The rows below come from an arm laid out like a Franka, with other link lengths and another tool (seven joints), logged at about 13 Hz.
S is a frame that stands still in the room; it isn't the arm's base.
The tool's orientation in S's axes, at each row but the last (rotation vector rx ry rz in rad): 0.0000, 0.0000, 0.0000; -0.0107, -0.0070, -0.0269; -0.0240, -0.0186, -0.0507; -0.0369, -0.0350, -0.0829; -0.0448, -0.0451, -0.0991
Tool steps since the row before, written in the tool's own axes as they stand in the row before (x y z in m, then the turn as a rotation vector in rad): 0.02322, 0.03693, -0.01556, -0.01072, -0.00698, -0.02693; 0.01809, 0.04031, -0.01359, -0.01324, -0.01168, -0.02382; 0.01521, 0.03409, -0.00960, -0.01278, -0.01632, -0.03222; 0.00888, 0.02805, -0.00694, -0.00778, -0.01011, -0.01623; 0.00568, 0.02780, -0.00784, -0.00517, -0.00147, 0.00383
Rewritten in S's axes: 0.02322, 0.03693, -0.01556, -0.01072, -0.00698, -0.02693; 0.01926, 0.03966, -0.01389, -0.01339, -0.01158, -0.02379; 0.01710, 0.03303, -0.01011, -0.01301, -0.01644, -0.03207; 0.01142, 0.02694, -0.00760, -0.00805, -0.01005, -0.01613; 0.00876, 0.02671, -0.00874, -0.00545, -0.00078, 0.00364
